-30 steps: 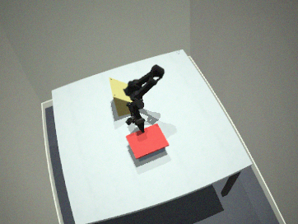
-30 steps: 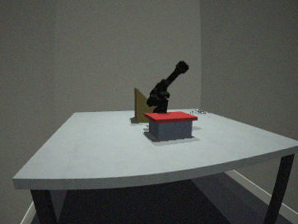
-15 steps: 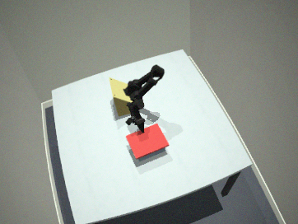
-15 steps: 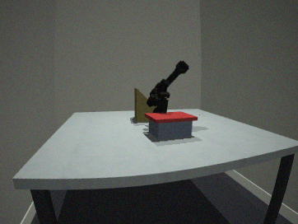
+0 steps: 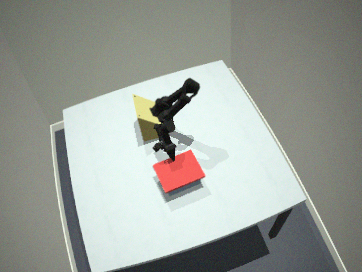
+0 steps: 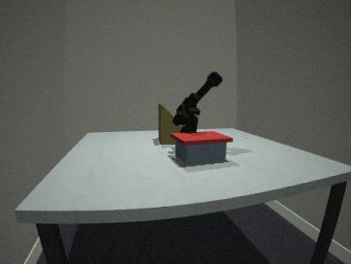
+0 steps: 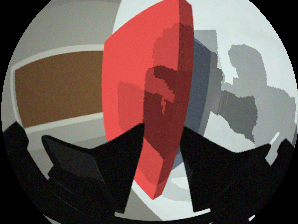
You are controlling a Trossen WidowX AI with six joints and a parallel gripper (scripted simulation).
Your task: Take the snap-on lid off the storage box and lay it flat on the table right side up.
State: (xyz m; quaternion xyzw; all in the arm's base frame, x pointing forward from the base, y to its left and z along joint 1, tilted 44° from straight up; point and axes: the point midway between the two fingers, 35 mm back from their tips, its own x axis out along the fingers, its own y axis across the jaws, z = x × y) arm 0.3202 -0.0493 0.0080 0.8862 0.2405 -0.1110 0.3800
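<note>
My gripper tip is 8 cm short of the red lid and 1 cm below it. Round my gripper tip: grey-blue storage box 8 cm ahead, 4 cm below.
</note>
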